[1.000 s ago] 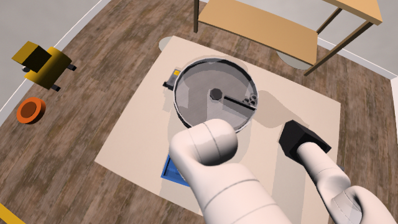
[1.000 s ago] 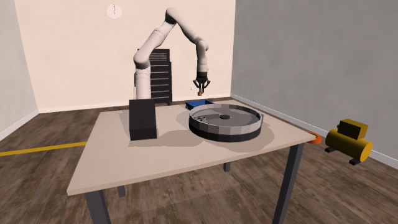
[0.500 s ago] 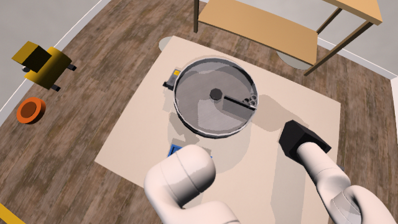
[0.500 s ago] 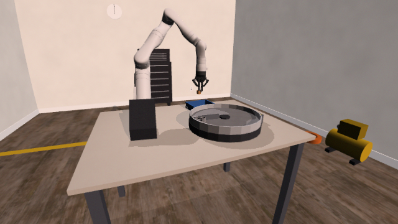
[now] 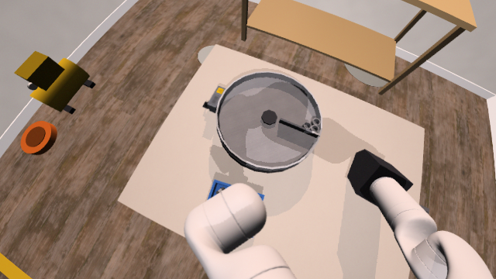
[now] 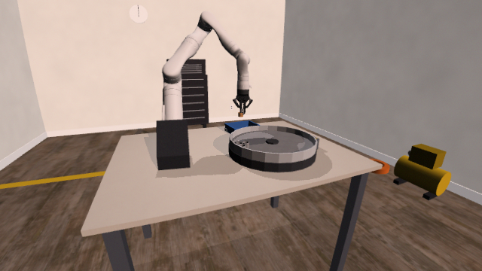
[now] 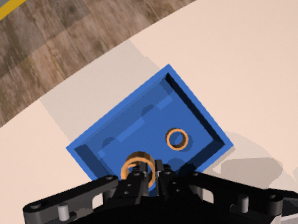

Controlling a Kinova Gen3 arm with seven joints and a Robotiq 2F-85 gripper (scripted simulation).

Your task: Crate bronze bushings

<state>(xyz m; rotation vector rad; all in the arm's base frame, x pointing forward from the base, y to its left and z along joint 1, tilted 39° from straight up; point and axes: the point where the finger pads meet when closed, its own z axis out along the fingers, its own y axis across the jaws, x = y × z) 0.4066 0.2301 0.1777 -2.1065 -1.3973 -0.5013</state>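
My gripper is now 11 cm above the blue crate and 1 cm to the right of it. Round my hand: grey turning table 36 cm to the right, 8 cm below, 6 cm ahead.
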